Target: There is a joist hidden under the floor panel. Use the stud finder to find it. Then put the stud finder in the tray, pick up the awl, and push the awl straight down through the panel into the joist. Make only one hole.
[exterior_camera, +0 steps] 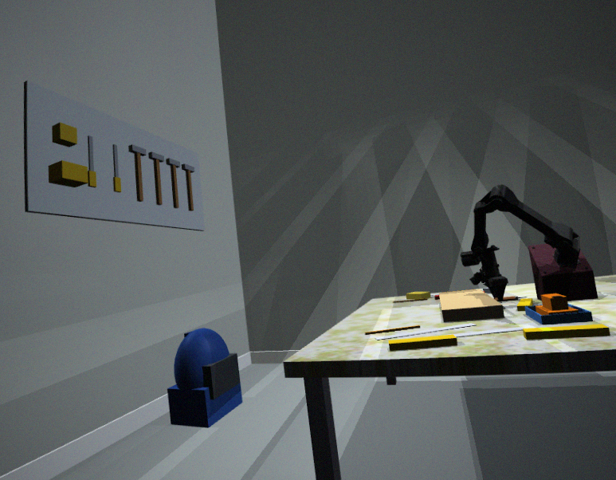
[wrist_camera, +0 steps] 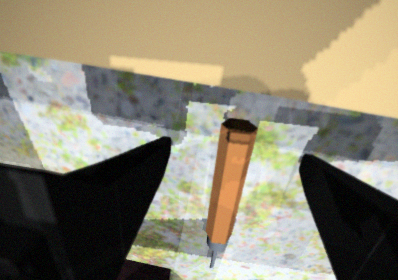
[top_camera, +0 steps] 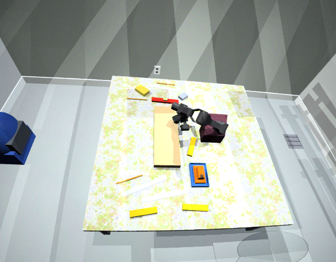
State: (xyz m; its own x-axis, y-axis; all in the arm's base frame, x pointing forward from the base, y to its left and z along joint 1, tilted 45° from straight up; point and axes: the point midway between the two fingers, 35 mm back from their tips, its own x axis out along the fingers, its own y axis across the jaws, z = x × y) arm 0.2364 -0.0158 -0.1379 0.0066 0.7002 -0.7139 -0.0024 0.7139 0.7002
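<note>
Right now my gripper tip is 6 cm past the awl. Round my gripper tip: red level: 11 cm ahead, 27 cm to the right, 1 cm above; grey block: 5 cm behind, 33 cm to the right, 1 cm above; blue tray: 5 cm behind, 41 cm to the left, 1 cm above.
</note>
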